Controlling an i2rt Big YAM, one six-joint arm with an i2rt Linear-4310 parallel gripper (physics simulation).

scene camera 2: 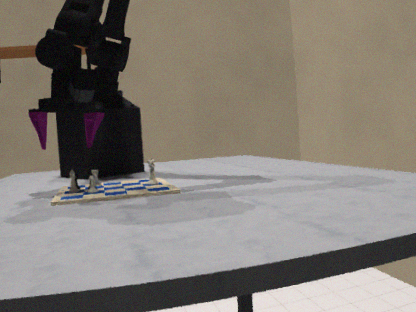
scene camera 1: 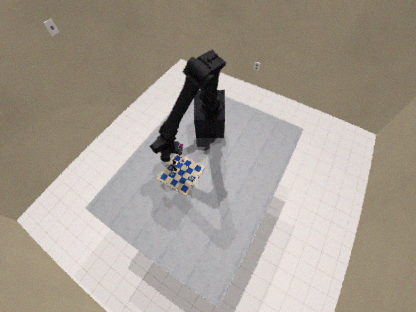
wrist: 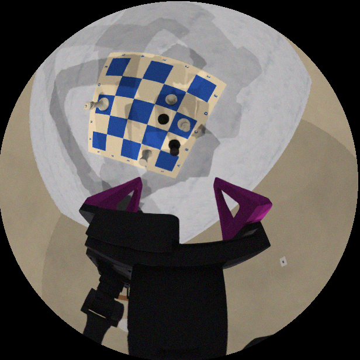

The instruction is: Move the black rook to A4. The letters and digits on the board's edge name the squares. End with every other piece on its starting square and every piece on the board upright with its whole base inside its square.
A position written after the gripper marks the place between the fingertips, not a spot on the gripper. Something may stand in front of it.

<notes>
In view: the gripper point(scene camera 2: 67, 148) and a chessboard point(scene camera 1: 180, 181).
The chessboard also shows in the wrist view point(wrist: 136, 84). The gripper also shows in the wrist view point(wrist: 177, 181).
</notes>
